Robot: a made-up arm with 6 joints.
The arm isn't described. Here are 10 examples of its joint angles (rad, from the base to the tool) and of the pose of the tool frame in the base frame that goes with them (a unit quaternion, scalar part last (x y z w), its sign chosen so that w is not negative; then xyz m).
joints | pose
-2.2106 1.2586 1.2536 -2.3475 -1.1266 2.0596 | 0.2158 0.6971 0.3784 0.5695 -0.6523 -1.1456 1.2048
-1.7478 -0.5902 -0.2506 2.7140 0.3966 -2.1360 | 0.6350 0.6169 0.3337 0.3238 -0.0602 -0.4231 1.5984
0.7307 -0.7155 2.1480 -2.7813 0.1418 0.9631 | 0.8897 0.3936 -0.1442 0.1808 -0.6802 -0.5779 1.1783
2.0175 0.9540 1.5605 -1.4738 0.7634 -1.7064 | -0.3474 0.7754 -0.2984 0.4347 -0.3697 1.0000 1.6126
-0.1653 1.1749 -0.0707 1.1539 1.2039 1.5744 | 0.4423 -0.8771 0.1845 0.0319 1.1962 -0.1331 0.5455
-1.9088 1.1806 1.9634 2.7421 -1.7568 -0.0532 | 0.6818 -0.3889 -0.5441 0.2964 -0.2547 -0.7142 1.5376
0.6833 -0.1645 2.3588 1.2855 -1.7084 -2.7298 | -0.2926 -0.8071 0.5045 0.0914 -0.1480 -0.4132 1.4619
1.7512 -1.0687 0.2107 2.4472 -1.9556 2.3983 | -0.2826 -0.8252 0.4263 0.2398 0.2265 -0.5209 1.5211
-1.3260 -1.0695 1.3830 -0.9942 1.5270 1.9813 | -0.1972 -0.1798 -0.1238 0.9557 -0.3514 0.7797 1.1465
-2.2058 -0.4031 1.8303 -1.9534 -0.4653 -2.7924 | 0.2656 0.2564 -0.8967 0.2443 0.4628 0.4421 1.6373
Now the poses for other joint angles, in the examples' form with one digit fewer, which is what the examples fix.
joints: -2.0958 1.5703 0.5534 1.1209 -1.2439 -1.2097
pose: 0.888 -0.371 0.198 0.186 -0.726 -0.891 0.404
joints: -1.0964 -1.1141 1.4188 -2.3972 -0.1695 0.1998
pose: 0.794 -0.459 -0.373 0.142 -0.351 0.917 1.181
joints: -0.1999 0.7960 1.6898 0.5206 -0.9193 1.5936
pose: -0.298 -0.939 0.167 0.031 0.876 -0.343 1.680
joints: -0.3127 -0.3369 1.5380 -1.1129 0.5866 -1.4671
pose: 0.869 0.275 -0.344 0.224 -0.369 0.056 1.865
